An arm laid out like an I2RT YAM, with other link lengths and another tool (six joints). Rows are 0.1 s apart.
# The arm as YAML. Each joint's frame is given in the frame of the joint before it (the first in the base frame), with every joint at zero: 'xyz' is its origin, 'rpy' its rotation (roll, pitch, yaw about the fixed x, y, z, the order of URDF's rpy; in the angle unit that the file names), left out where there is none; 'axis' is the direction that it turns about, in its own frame. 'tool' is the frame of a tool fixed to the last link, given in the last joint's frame.
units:
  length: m
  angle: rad
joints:
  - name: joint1
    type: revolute
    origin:
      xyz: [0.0, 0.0, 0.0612]
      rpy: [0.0, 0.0, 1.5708]
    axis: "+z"
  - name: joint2
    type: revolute
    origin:
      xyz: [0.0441, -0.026, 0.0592]
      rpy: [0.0, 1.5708, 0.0]
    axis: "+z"
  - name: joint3
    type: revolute
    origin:
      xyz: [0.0, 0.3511, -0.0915]
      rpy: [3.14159, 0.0, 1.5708]
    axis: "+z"
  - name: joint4
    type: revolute
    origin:
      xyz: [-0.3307, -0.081, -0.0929]
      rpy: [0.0, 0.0, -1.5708]
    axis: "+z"
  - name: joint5
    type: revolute
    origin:
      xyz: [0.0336, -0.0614, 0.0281]
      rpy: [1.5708, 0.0, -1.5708]
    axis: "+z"
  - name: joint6
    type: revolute
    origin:
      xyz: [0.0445, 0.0, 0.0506]
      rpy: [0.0, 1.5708, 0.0]
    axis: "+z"
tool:
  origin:
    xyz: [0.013, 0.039, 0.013]
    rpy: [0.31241, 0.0, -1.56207]
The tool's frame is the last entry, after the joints.
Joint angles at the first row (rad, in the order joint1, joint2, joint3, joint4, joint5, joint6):
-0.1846, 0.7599, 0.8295, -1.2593, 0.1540, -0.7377
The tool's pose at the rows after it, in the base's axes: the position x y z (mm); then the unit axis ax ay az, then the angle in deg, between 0 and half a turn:
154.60 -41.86 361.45 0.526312 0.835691 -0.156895 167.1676
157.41 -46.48 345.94 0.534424 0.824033 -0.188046 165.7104
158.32 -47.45 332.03 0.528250 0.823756 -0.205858 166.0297
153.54 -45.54 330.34 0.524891 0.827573 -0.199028 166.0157
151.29 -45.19 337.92 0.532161 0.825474 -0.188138 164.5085
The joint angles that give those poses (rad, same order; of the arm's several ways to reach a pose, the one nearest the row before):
-0.1843, 0.7791, 0.8232, -1.2658, 0.1755, -0.7271
-0.1856, 0.7764, 0.7679, -1.2073, 0.2473, -0.7246
-0.1846, 0.7754, 0.7259, -1.1826, 0.2761, -0.7389
-0.1846, 0.7546, 0.7166, -1.1896, 0.2607, -0.7455
-0.1860, 0.7409, 0.7315, -1.1856, 0.2516, -0.7368

